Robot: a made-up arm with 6 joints. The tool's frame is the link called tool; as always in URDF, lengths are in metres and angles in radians. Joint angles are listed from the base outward.
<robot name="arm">
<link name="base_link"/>
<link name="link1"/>
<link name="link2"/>
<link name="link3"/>
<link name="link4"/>
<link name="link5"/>
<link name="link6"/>
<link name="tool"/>
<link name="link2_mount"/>
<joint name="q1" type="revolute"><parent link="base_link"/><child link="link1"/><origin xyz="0 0 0.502"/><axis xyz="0 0 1"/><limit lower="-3.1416" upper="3.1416"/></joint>
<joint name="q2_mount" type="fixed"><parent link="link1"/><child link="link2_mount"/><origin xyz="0.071 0 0"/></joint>
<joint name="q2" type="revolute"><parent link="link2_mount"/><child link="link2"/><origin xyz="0.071 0 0"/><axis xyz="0 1 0"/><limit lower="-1.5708" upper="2.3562"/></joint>
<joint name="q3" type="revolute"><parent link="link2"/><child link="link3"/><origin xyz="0 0 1.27"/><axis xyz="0 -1 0"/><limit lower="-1.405" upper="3.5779"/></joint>
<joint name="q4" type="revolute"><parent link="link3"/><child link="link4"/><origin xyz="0 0 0.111"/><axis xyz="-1 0 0"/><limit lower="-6.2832" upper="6.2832"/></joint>
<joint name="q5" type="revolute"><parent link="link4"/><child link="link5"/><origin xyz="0.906 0 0"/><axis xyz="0 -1 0"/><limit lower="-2.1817" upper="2.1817"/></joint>
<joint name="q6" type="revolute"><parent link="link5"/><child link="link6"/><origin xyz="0.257 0 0"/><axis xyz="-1 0 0"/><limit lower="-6.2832" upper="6.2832"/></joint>
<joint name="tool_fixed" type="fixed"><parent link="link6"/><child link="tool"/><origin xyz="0 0 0"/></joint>
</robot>
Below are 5 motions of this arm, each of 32 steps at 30 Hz.
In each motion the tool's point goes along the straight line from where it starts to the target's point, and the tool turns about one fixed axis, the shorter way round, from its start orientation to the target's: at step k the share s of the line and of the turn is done. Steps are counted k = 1, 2, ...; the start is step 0. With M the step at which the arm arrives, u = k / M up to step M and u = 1 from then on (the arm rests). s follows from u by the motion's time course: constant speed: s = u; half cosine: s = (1 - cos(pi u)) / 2; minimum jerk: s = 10 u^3 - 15 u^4 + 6 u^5.
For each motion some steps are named. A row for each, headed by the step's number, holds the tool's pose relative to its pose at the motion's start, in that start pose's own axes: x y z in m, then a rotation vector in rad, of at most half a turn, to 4 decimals.
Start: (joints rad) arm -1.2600 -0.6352 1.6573 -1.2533 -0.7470 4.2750
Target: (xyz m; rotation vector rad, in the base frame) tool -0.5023 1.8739 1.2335 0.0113 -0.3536 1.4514
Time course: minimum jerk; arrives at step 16
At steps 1, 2, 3, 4, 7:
1: -0.0013 -0.0010 -0.0021 -0.0017 0.0016 0.0009
2: -0.0097 -0.0070 -0.0154 -0.0122 0.0113 0.0067
3: -0.0296 -0.0212 -0.0467 -0.0369 0.0344 0.0203
4: -0.0628 -0.0450 -0.0992 -0.0784 0.0730 0.0431
7: -0.2328 -0.1670 -0.3681 -0.2908 0.2708 0.1601

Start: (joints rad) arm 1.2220 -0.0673 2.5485 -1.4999 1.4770 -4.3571
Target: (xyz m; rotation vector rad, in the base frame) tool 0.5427 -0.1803 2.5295 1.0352 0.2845 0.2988
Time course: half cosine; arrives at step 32
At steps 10, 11, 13, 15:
10: 0.0471 -0.0508 -0.2053 -0.2571 0.1981 -0.0350
11: 0.0561 -0.0604 -0.2442 -0.3058 0.2357 -0.0416
13: 0.0753 -0.0810 -0.3279 -0.4106 0.3164 -0.0558
15: 0.0957 -0.1030 -0.4168 -0.5218 0.4021 -0.0710

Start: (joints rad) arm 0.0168 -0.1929 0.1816 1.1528 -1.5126 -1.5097
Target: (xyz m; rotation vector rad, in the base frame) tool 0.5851 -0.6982 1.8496 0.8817 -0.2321 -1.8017
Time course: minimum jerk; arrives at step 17
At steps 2, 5, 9, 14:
2: 0.0065 -0.0039 0.0004 0.0061 -0.0013 -0.0052
5: 0.0749 -0.0446 0.0045 0.0701 -0.0144 -0.0601
9: 0.2674 -0.1592 0.0161 0.2505 -0.0515 -0.2148
14: 0.4618 -0.2749 0.0277 0.4327 -0.0889 -0.3711

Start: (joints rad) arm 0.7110 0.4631 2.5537 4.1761 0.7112 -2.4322
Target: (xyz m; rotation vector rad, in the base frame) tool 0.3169 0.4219 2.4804 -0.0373 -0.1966 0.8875
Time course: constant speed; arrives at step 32
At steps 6, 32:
6: -0.0487 0.0667 0.0282 0.1592 0.1036 0.3017
32: -0.2596 0.3559 0.1504 0.8492 0.5527 1.6089

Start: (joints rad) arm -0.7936 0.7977 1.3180 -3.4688 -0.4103 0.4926
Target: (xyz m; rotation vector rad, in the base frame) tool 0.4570 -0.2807 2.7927 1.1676 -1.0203 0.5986
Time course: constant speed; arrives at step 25
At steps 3, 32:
3: -0.0442 0.0210 -0.1819 -0.1188 0.0529 -0.0164
32: -0.3687 0.1753 -1.5162 -0.9896 0.4407 -0.1369

